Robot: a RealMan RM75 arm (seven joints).
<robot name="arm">
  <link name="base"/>
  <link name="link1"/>
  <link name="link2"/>
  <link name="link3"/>
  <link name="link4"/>
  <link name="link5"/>
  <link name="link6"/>
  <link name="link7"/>
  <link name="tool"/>
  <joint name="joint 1" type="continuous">
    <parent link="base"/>
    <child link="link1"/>
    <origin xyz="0 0 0.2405" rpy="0 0 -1.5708"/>
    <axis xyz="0 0 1"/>
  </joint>
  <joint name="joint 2" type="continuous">
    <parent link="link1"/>
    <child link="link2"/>
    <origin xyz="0 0 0" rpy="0 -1.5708 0"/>
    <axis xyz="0 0 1"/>
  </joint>
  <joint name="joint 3" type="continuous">
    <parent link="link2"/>
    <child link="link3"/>
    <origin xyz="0.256 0 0" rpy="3.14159 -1.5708 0"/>
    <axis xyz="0 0 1"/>
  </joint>
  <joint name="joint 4" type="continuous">
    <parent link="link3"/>
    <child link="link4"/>
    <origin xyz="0 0 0" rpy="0 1.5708 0"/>
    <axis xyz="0 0 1"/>
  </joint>
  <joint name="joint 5" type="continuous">
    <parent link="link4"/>
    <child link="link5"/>
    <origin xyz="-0.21 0 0" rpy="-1.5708 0 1.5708"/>
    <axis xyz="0 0 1"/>
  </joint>
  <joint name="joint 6" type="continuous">
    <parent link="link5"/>
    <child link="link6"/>
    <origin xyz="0 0 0" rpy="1.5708 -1.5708 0"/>
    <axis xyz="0 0 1"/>
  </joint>
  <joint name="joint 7" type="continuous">
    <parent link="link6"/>
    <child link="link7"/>
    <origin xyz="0.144 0 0" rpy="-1.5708 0 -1.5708"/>
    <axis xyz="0 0 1"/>
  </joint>
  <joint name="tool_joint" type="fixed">
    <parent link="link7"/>
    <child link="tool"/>
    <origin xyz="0 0 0" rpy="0 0 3.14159"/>
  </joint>
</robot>
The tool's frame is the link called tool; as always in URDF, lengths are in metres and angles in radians. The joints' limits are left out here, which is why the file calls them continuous.
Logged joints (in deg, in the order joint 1, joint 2, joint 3, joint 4, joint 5, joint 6, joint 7), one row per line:
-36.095 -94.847 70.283 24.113 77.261 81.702 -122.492
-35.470 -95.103 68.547 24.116 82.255 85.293 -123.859
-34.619 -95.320 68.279 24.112 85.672 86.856 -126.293
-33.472 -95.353 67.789 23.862 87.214 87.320 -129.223
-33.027 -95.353 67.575 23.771 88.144 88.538 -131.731
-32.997 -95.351 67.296 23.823 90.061 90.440 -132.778
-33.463 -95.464 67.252 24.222 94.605 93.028 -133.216
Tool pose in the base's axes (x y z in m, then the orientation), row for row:
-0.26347 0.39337 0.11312 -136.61 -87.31 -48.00
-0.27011 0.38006 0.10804 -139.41 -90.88 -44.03
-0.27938 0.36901 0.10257 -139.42 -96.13 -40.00
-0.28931 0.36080 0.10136 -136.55 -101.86 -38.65
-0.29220 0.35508 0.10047 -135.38 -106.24 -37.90
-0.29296 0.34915 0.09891 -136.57 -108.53 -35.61
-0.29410 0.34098 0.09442 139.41 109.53 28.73
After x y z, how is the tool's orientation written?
As a rotation vector, in degrees.
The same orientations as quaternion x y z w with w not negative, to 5 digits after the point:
-0.80428 -0.51403 -0.28260 0.09512
-0.80795 -0.52669 -0.25518 0.06852
-0.80013 -0.55169 -0.22956 0.05226
-0.78085 -0.58248 -0.22102 0.04636
-0.76785 -0.60258 -0.21496 0.03304
-0.76696 -0.60949 -0.19998 0.01710
0.77621 0.60984 0.15996 0.00346

